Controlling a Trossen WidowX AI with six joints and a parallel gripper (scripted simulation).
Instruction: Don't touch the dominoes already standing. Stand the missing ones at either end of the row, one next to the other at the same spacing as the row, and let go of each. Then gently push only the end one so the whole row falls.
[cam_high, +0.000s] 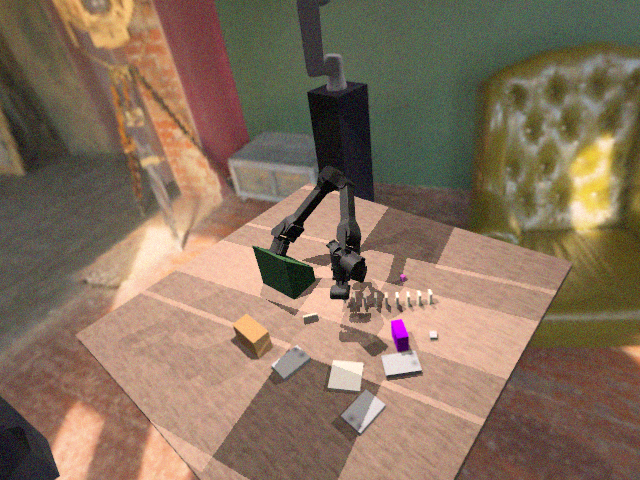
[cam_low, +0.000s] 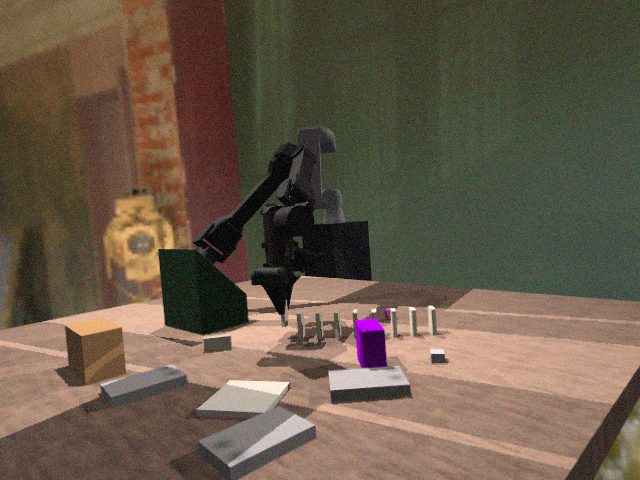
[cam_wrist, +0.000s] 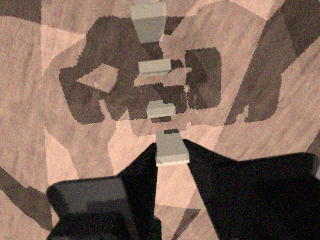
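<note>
Right now the white slab is 210 mm to the right of my gripper tip, 200 mm ahead of it and 50 mm below it. From my gripper tip the other things lie so: purple block: 240 mm ahead, 20 mm below; tiny purple cube: 230 mm to the left, 80 mm ahead, 40 mm below; small grey cube: 310 mm ahead, 80 mm to the left, 40 mm below.
</note>
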